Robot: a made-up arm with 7 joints.
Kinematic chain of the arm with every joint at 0, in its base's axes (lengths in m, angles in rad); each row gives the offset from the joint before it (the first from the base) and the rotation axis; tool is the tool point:
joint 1: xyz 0 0 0.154 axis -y
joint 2: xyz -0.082 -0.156 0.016 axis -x
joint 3: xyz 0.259 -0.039 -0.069 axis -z
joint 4: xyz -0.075 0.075 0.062 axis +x
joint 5: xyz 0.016 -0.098 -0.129 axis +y
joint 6: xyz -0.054 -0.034 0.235 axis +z
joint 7: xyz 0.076 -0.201 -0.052 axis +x
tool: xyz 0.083 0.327 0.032
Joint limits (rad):
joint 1: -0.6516..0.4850
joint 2: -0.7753..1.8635
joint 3: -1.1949..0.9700
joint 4: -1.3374..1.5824
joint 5: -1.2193..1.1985
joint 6: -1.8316..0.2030
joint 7: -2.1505..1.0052
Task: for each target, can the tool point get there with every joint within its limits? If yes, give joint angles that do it. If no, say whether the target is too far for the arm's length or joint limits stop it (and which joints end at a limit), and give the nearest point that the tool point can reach.
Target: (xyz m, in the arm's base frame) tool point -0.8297 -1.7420 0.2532
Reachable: no: too far | nearest point -0.2323 -0.7161 0.2327 | short by 1.187 m
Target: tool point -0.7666 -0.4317 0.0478
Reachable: no: joint limits stop it (at a limit: joint 1, joint 3, joint 7) | nearest point -0.5155 -0.3522 0.0613 | short by 0.264 m
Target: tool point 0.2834 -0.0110 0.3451
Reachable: yes | joints -0.3393 1.2989 -0.4634 0.3545 -0.2541 -0.3892 0.6238
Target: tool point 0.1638 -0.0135 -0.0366
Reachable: yes | joints 0.3979 -0.1236 -0.8114 1.1483 -0.1094 -0.4073 -1.0293
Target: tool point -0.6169 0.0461 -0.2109
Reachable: no: joint limits stop it (at a limit: joint 1, joint 3, joint 7) | nearest point -0.4759 0.0064 -0.1504 | short by 0.159 m
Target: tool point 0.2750 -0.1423 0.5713
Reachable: yes | joints -0.0701 1.6352 -1.0228 -0.4381 0.5732 -1.5230 -1.4750
